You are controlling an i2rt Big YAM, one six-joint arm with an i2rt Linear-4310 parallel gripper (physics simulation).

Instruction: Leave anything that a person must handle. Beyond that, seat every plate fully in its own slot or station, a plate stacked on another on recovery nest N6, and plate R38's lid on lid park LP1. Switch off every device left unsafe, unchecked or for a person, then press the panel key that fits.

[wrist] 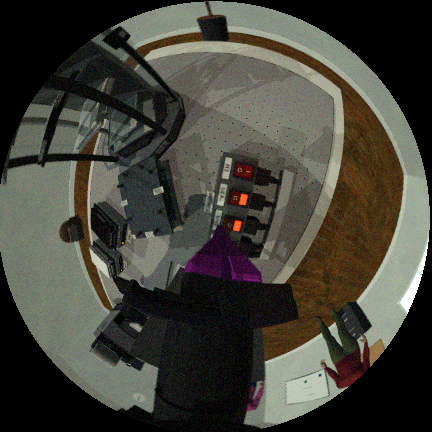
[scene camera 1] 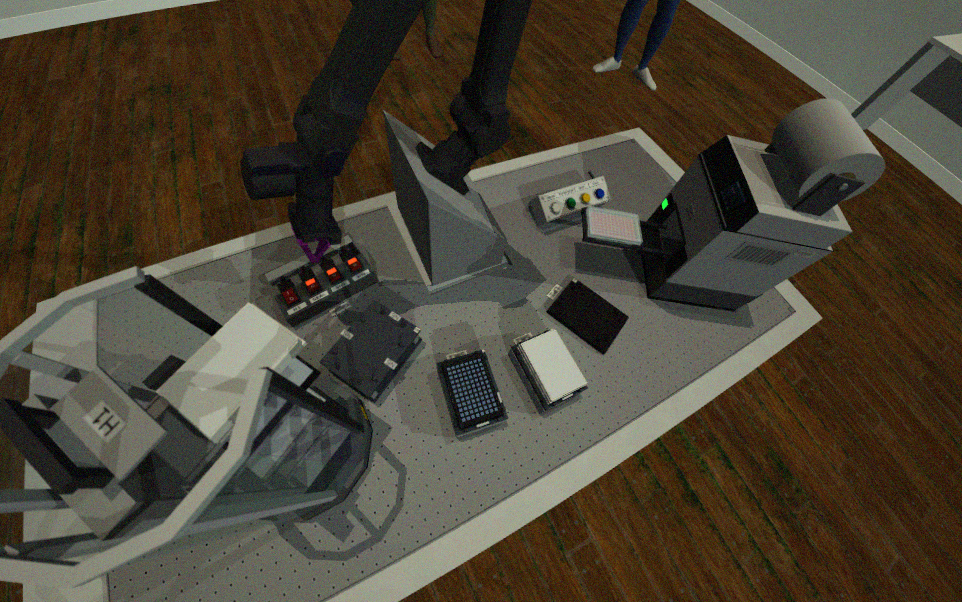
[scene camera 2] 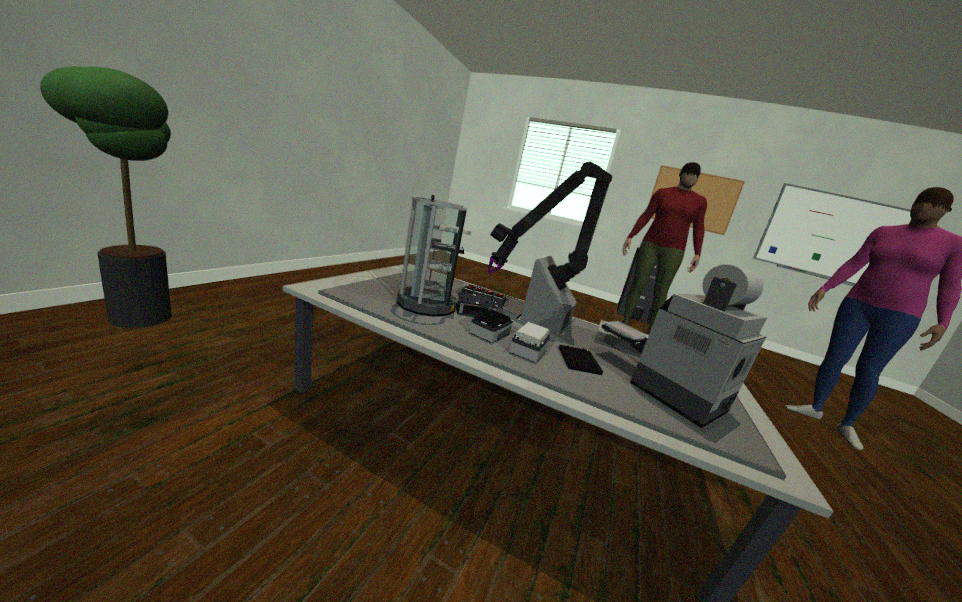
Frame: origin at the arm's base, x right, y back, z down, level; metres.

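Where they show: gripper, between the fingertips: (wrist: 218, 228) (scene camera 1: 314, 261) (scene camera 2: 488, 273); arm's base, origin of its link: (scene camera 1: 440, 172) (scene camera 2: 555, 277).
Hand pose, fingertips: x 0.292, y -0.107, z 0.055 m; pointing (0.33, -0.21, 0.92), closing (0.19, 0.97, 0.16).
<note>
Things, the pixels of their centre, and the offset from my fingertips. "*": a spot on its surface instead.
- switch strip, a spot on its surface: (wrist: 240, 185) * dx +0.055, dy +0.006, dz +0.100 m
- rocker labelled H1, middle of its body: (wrist: 243, 170) (scene camera 1: 290, 296) dx +0.081, dy -0.001, dz +0.094 m
- plate with blue wells, middle of its body: (scene camera 1: 471, 389) (wrist: 100, 227) (scene camera 2: 493, 318) dx -0.213, dy -0.318, dz +0.078 m
- white-topped plate, middle of its body: (scene camera 1: 552, 364) (scene camera 2: 533, 331) (wrist: 99, 261) dx -0.378, dy -0.329, dz +0.065 m
- pinkish plate, middle of its body: (scene camera 1: 614, 224) (scene camera 2: 625, 329) dx -0.655, dy -0.088, dz +0.013 m
- grey device, a spot on its surface: (scene camera 1: 773, 266) * dx -0.885, dy -0.332, dz -0.060 m
- key panel, middle of its body: (scene camera 1: 570, 200) (scene camera 2: 623, 337) dx -0.657, dy +0.073, dz +0.099 m
- glass-walled carousel, a spot on its surface: (scene camera 2: 431, 308) * dx +0.024, dy -0.385, dz +0.108 m
- dark square unit, middle of its body: (scene camera 1: 373, 348) (wrist: 145, 199) (scene camera 2: 476, 303) dx -0.057, dy -0.169, dz +0.102 m
- flat black pad, a spot on its surface: (scene camera 1: 587, 315) (scene camera 2: 578, 356) * dx -0.539, dy -0.243, dz +0.126 m
My gripper (scene camera 1: 314, 249) (scene camera 2: 493, 265) (wrist: 218, 228) is shut and empty, its purple tips above the switch strip (scene camera 1: 328, 289) (wrist: 240, 185). The rocker labelled H1 (scene camera 1: 288, 293) (wrist: 243, 171) is unlit dark red; the other three glow orange in scene camera 1. In the wrist view the fingers hide the last rocker. A plate with blue wells (scene camera 1: 471, 390) sits on a nest. A white-topped plate (scene camera 1: 554, 365) (scene camera 2: 532, 332) sits on the nest beside it. A pinkish plate (scene camera 1: 613, 225) lies on the tray of the grey device (scene camera 1: 773, 266) (scene camera 2: 691, 354), which shows a green light. The key panel (scene camera 1: 550, 210) has white, green, yellow and blue keys.
The glass-walled carousel (scene camera 2: 431, 308) stands at the left, holding shelves. A dark square unit (scene camera 1: 372, 344) (wrist: 145, 200) with small labels lies beside the strip. A flat black pad (scene camera 1: 587, 315) (scene camera 2: 580, 359) lies before the grey arm pedestal (scene camera 1: 461, 241) (scene camera 2: 544, 301). Two people stand behind the table.
</note>
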